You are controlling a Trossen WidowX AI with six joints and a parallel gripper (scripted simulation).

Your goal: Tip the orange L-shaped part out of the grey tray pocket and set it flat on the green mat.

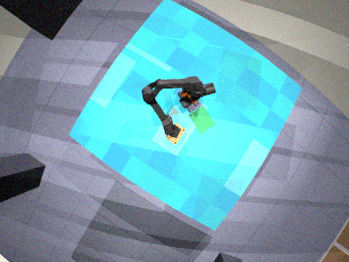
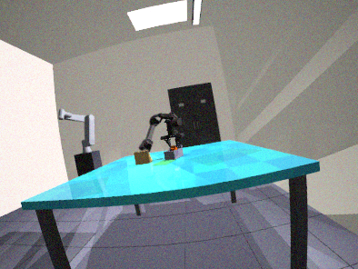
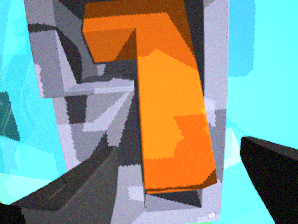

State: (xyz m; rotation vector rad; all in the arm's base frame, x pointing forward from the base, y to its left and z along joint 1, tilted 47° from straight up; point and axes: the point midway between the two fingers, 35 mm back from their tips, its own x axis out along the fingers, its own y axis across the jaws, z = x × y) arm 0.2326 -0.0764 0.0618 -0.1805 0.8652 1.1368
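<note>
My gripper tip is 40 mm to the right of the orange L-shaped part and 40 mm above it. Round my gripper tip: green mat (110 mm to the right, 100 mm below, 90 mm behind).
</note>
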